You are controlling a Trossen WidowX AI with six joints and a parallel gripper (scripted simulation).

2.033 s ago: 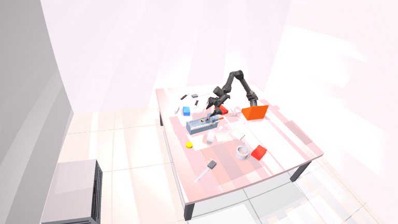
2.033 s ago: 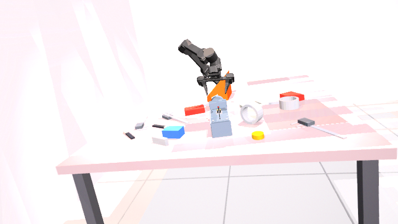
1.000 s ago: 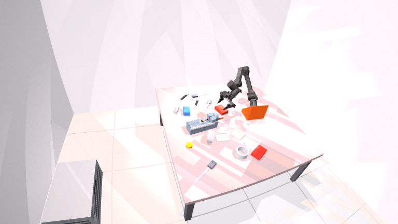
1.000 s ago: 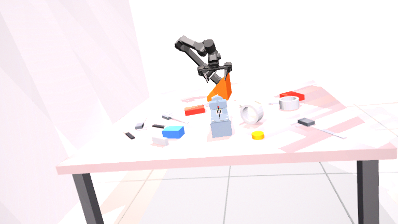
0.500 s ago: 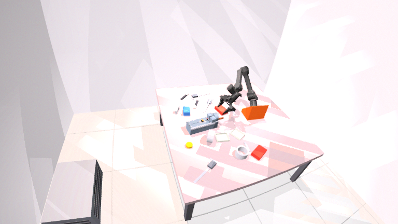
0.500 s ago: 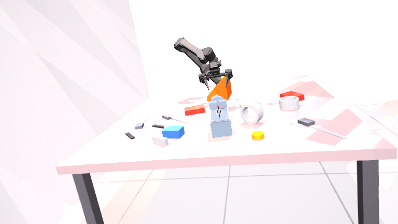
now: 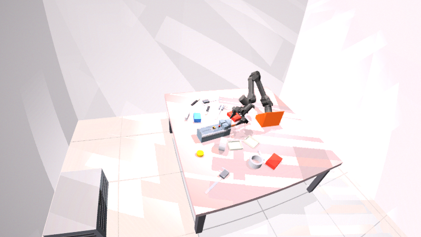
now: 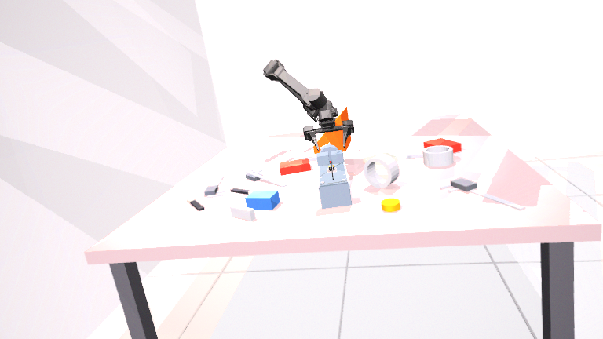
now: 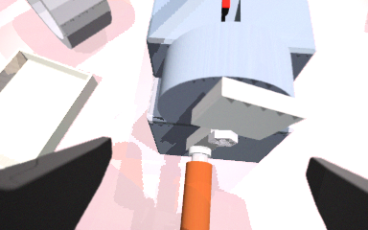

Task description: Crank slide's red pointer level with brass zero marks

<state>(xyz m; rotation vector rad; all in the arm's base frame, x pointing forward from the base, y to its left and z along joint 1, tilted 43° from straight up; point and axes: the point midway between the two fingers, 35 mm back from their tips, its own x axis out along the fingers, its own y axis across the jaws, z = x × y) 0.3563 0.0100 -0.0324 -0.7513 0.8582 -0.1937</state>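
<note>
The orange handle lies 2 cm behind my gripper tip and 4 cm below it. Round my gripper tip: red pointer: 12 cm ahead, 1 cm to the left, 2 cm below; yellow disc: 32 cm ahead, 19 cm to the left, 9 cm below; blue block: 24 cm ahead, 21 cm to the right, 8 cm below.
</note>
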